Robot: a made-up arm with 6 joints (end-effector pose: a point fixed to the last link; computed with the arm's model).
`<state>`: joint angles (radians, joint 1 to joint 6).
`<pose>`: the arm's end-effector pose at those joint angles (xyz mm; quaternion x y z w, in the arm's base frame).
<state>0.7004 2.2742 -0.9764 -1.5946 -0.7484 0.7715</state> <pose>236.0 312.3 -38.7 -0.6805 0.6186 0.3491 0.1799</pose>
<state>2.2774 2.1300 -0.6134 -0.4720 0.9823 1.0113</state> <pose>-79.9 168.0 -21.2 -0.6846 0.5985 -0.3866 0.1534</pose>
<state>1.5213 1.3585 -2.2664 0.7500 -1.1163 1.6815</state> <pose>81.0 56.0 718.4 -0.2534 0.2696 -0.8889 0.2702</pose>
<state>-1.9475 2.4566 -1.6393 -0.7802 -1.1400 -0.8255</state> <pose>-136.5 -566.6 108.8 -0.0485 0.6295 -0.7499 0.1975</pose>
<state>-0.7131 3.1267 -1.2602 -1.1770 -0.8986 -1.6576</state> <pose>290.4 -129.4 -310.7 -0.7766 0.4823 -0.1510 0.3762</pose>
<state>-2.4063 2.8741 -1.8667 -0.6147 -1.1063 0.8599</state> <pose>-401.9 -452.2 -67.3 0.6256 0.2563 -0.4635 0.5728</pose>
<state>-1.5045 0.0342 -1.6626 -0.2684 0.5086 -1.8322</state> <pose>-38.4 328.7 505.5 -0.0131 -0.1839 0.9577 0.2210</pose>
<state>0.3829 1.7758 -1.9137 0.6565 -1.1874 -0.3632</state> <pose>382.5 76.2 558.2 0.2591 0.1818 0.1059 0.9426</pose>
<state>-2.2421 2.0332 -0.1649 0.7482 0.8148 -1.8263</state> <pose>11.2 -87.5 4.4 0.5088 0.7217 0.3597 0.3013</pose>
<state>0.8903 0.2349 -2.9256 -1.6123 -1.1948 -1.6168</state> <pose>-464.8 -385.8 284.1 -0.6146 0.1971 0.7634 0.0225</pose>
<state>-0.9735 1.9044 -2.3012 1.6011 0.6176 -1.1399</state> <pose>318.1 -336.2 552.2 0.1227 0.5362 -0.0559 0.8333</pose>
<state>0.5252 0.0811 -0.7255 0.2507 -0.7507 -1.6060</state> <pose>-89.9 -77.0 462.2 0.0048 0.0993 -0.4349 0.8950</pose>
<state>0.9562 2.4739 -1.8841 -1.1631 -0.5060 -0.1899</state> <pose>314.2 543.4 97.8 -0.7633 0.2095 0.0799 0.6059</pose>
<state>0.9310 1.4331 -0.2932 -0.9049 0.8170 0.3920</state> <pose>144.2 71.1 71.6 -0.5677 0.7658 -0.2958 0.0606</pose>
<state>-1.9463 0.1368 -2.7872 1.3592 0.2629 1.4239</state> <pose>275.0 609.1 298.3 -0.2905 0.4480 0.2778 0.7986</pose>
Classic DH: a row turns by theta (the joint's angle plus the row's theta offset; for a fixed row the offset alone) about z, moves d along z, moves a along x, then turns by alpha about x. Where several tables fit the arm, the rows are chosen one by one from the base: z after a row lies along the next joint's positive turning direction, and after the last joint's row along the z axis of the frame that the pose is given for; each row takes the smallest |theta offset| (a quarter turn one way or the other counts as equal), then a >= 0, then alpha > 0; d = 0 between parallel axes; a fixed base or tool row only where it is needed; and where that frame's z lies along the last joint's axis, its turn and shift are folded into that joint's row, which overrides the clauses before.
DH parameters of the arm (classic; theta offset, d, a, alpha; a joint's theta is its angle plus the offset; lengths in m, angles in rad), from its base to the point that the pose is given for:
joint 1: 0 0.0757 0 -1.5708
joint 2: 0.1358 0 -0.3175 0
joint 3: 1.3478 0 -0.0231 1.5708
joint 4: 0 0.2633 0 -1.5708
joint 5: 0 0 0.0001 1.5708
joint 6: 0 0.1276 0 0

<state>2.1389 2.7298 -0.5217 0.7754 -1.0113 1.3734</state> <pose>-53.4 224.4 -172.5 -0.0875 0.9364 0.2570 0.2225</pose>
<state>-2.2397 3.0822 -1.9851 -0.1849 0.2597 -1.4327</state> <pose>-323.8 -399.8 -280.8 -0.3087 -0.9386 0.1345 0.0747</pose>
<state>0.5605 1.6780 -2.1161 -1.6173 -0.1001 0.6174</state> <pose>334.4 224.8 599.1 -0.3829 0.3254 -0.1640 0.8489</pose>
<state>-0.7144 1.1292 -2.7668 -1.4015 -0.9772 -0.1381</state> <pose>-73.3 201.5 703.0 -0.3637 -0.3194 -0.8049 0.3433</pose>
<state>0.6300 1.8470 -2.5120 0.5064 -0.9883 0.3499</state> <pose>265.8 129.9 679.4 0.2063 -0.0538 0.5907 0.7782</pose>
